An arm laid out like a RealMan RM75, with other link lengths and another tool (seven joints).
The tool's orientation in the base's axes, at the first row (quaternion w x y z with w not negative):
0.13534, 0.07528, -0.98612, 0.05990
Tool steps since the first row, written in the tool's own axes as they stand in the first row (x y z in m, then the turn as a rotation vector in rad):
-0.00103, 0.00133, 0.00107, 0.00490, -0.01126, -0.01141
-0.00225, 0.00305, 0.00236, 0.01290, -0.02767, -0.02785
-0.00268, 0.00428, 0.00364, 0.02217, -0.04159, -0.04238
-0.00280, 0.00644, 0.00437, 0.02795, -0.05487, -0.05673
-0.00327, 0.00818, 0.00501, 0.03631, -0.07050, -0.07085
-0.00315, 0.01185, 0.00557, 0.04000, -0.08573, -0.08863
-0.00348, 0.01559, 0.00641, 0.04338, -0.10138, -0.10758
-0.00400, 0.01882, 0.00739, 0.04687, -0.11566, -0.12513
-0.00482, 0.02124, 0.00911, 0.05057, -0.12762, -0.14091
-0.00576, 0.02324, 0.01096, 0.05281, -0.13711, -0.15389
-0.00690, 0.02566, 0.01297, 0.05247, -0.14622, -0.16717
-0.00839, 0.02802, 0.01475, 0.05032, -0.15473, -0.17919
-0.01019, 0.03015, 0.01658, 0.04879, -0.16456, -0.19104
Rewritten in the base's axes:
0.00049, 0.00129, -0.00144, 0.00013, -0.01012, 0.01336
0.00103, 0.00296, -0.00318, -0.00054, -0.02501, 0.03289
0.00091, 0.00405, -0.00464, -0.00333, -0.03788, 0.05071
0.00048, 0.00609, -0.00558, -0.00294, -0.04969, 0.06732
0.00047, 0.00777, -0.00649, -0.00469, -0.06418, 0.08466
-0.00039, 0.01128, -0.00735, -0.00111, -0.07716, 0.10417
-0.00091, 0.01487, -0.00861, 0.00314, -0.09034, 0.12475
-0.00120, 0.01798, -0.01001, 0.00670, -0.10239, 0.14389
-0.00126, 0.02022, -0.01212, 0.00921, -0.11243, 0.16117
-0.00117, 0.02205, -0.01434, 0.01199, -0.12024, 0.17512
-0.00100, 0.02430, -0.01681, 0.01724, -0.12730, 0.18862
-0.00043, 0.02657, -0.01916, 0.02379, -0.13370, 0.20035
0.00046, 0.02864, -0.02161, 0.02992, -0.14151, 0.21222

